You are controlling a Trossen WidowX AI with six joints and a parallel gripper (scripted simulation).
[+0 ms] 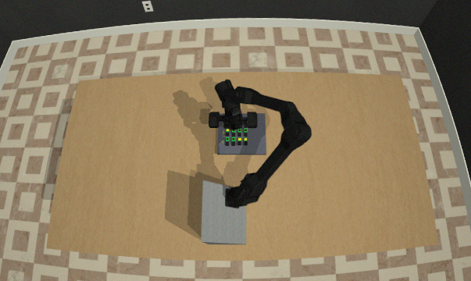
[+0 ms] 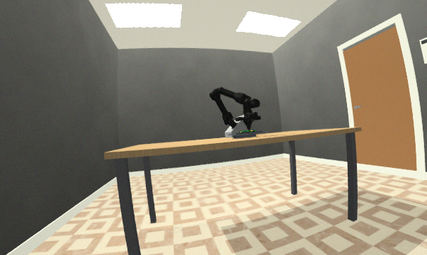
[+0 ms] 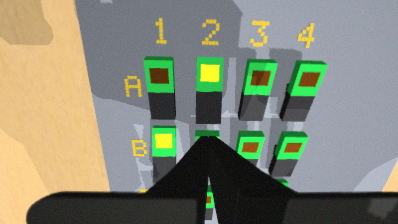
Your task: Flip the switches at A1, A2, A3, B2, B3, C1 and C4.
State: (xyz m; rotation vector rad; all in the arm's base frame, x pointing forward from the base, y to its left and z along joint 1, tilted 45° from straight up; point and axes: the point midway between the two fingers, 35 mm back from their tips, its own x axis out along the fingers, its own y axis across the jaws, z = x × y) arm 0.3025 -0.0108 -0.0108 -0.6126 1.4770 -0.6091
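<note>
My hand is 1 cm past the switch B2 and 4 cm above it. The rest, counted from my hand: switch B1: 1 cm behind, 2 cm to the left, 4 cm below; then switch A2: 3 cm ahead, 4 cm below; then switch B3: 1 cm behind, 2 cm to the right, 4 cm below.
</note>
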